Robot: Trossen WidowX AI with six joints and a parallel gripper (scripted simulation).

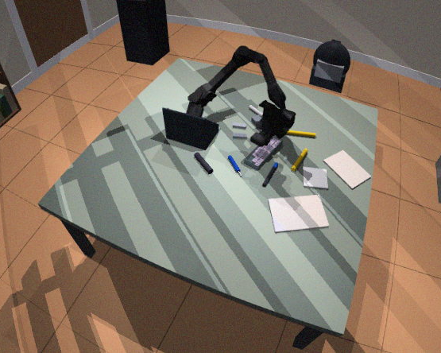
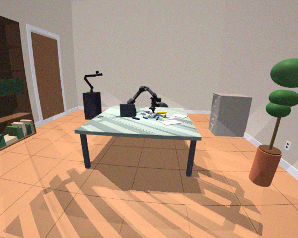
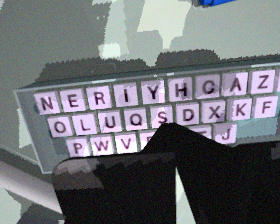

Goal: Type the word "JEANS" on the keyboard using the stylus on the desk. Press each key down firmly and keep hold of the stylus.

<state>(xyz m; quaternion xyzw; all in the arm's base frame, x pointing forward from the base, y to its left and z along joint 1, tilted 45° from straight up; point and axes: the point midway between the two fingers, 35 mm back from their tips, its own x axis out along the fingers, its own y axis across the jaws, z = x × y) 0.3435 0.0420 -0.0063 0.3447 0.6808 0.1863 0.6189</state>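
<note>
Now: gripper tip 70 mm past the blue stylus, 150 mm to the left of it and 40 mm above it. From my gripper tip the other things lie so: blue-capped black pen 70 mm ahead, 90 mm to the right, 40 mm below; grey stylus tip 50 mm behind, 170 mm to the right, 40 mm below.
</note>
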